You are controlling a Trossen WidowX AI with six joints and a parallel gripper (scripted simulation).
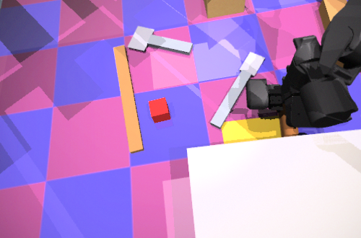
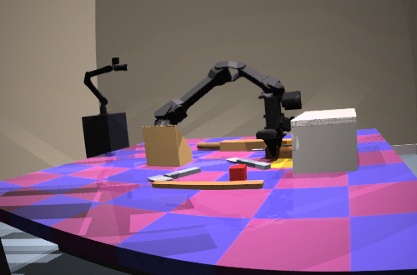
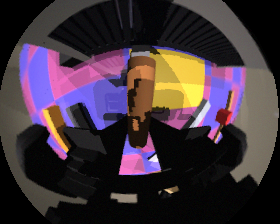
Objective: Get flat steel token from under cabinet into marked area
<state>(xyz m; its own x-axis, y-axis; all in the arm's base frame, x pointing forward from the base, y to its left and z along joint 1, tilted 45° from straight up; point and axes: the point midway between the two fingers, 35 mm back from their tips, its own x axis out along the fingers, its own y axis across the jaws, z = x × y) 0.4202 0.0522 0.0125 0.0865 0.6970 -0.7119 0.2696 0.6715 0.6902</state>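
My gripper tip is now 10 cm past the grey paddle-ended bar and 7 cm to the left of it. Round my gripper tip: black screwdriver 4 cm behind, 11 cm to the left; then flat steel token 21 cm ahead, 11 cm to the right; then red cube 7 cm behind, 28 cm to the right, 1 cm above.
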